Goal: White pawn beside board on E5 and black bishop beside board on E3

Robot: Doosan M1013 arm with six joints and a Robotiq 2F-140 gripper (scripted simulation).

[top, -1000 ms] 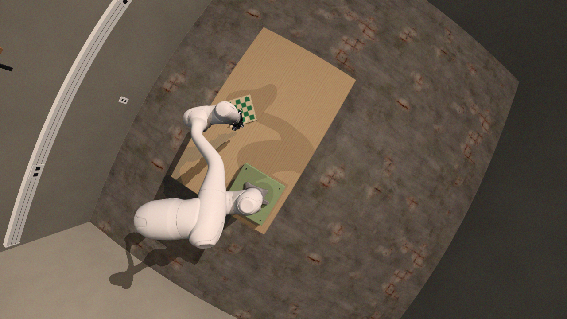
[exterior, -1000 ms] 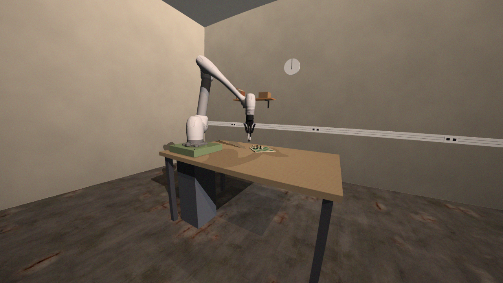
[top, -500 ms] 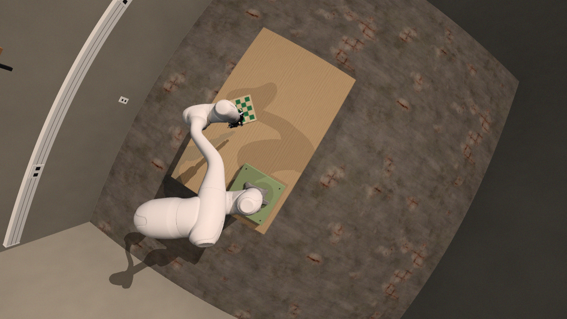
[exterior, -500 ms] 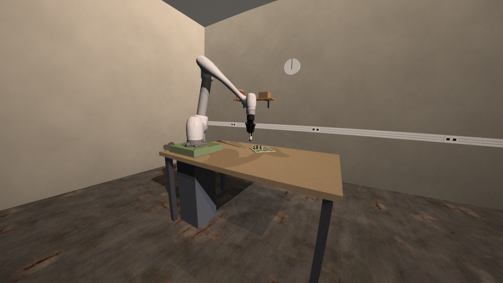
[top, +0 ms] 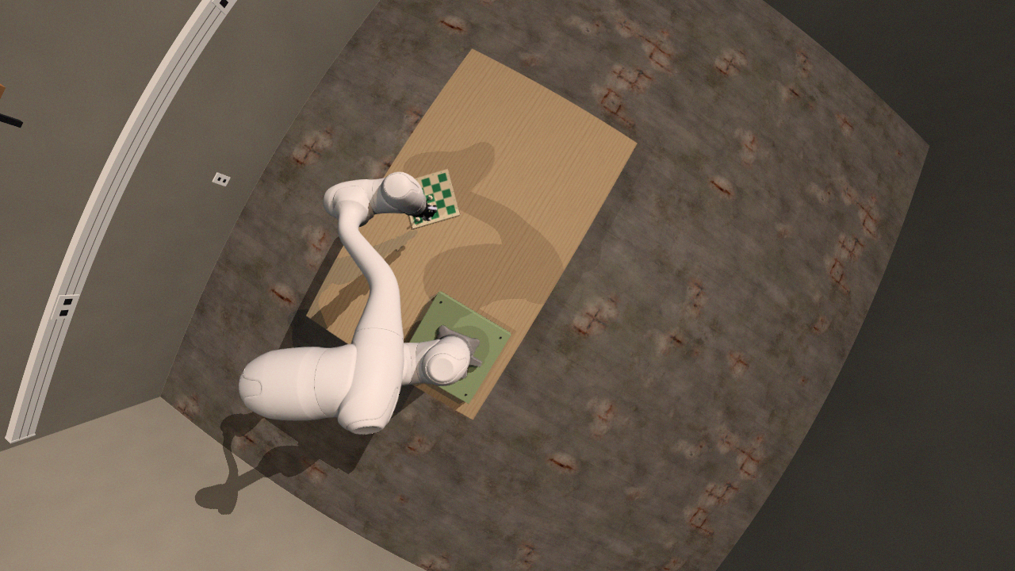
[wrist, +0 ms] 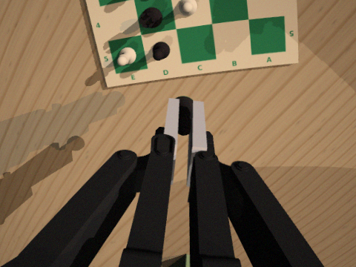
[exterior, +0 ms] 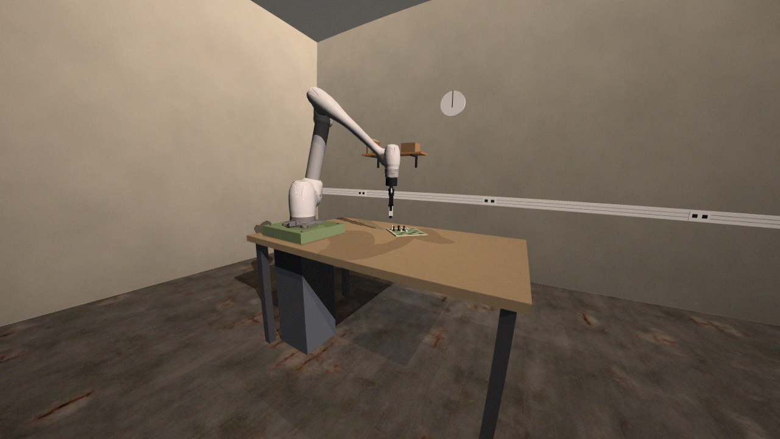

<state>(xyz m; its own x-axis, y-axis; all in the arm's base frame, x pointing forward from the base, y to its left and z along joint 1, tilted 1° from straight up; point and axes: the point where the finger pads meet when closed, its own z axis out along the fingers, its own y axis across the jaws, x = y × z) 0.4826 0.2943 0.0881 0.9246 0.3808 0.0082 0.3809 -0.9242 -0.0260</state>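
My hand is 150 mm above the chessboard, 90 mm short of it and 60 mm to the right of it.
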